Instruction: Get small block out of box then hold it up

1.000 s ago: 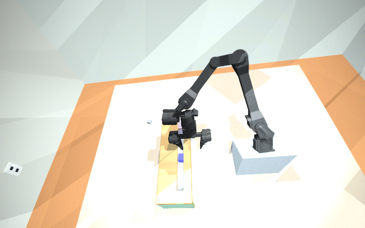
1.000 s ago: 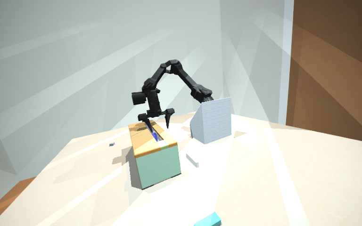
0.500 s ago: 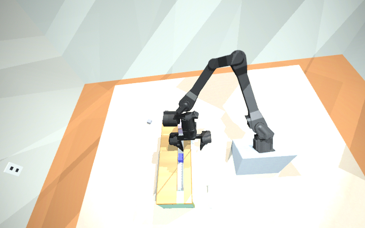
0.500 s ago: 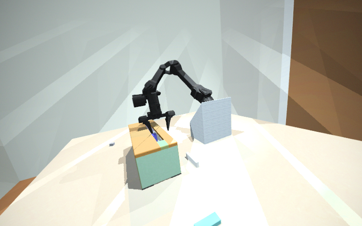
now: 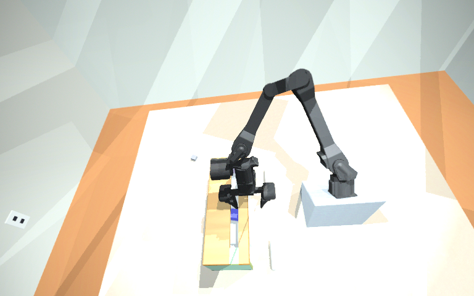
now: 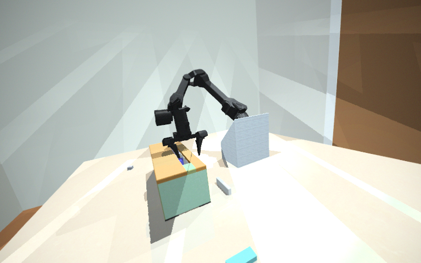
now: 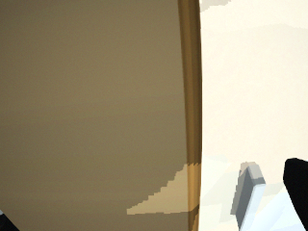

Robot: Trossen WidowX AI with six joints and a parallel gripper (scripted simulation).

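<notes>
Right now my gripper tip is 5 cm short of the blue block and 1 cm to the right of it. From my gripper tip the other things lie so: cyan block (7 cm ahead, 37 cm to the left, 8 cm below); then grey piece (22 cm ahead, 31 cm to the right, 8 cm below); then long box (3 cm ahead, 1 cm to the right, 3 cm below).
</notes>
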